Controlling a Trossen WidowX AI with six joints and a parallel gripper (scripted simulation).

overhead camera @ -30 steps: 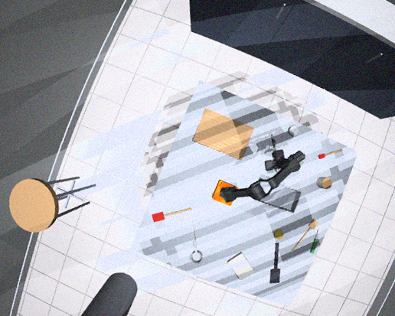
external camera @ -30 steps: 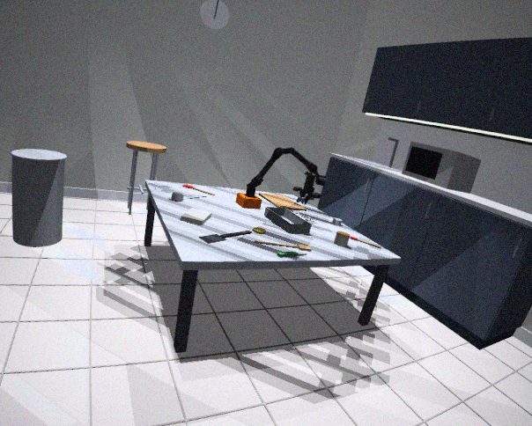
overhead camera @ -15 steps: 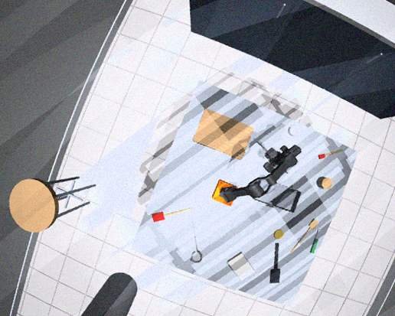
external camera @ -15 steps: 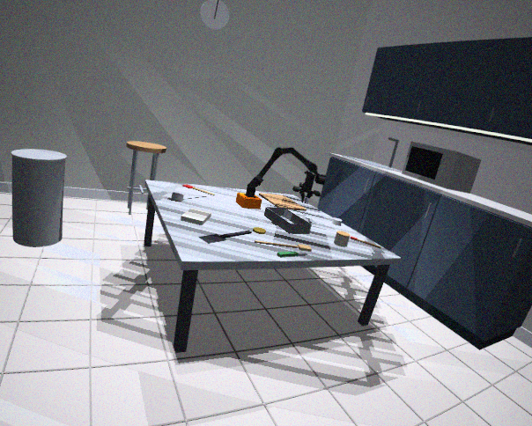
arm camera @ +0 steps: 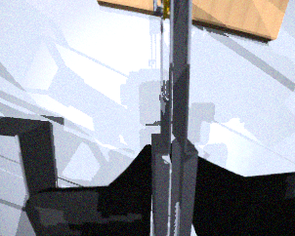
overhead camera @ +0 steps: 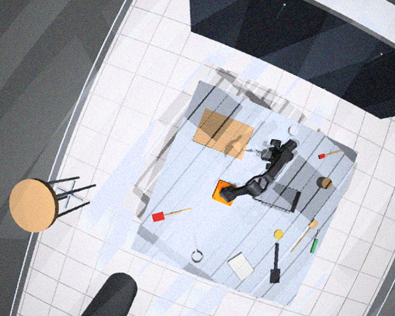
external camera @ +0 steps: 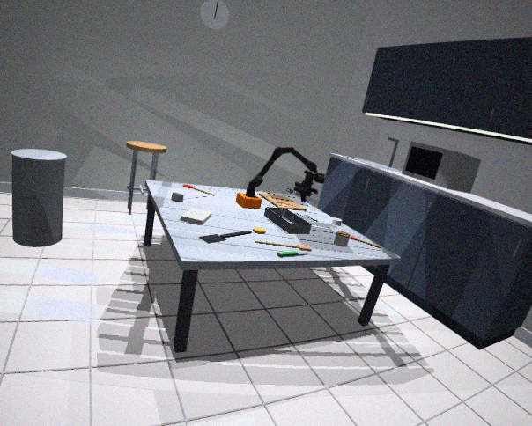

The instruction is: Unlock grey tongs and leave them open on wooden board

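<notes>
The wooden board is 310 mm behind my gripper tip, 70 mm to the left of it and 100 mm below it. Also, from my gripper tip: yellow disc: 260 mm ahead, 520 mm to the right, 90 mm below; then roasting tin: 160 mm ahead, 250 mm to the right, 70 mm below; then wood-topped cup: 480 mm ahead, 80 mm to the right, 70 mm below.
</notes>
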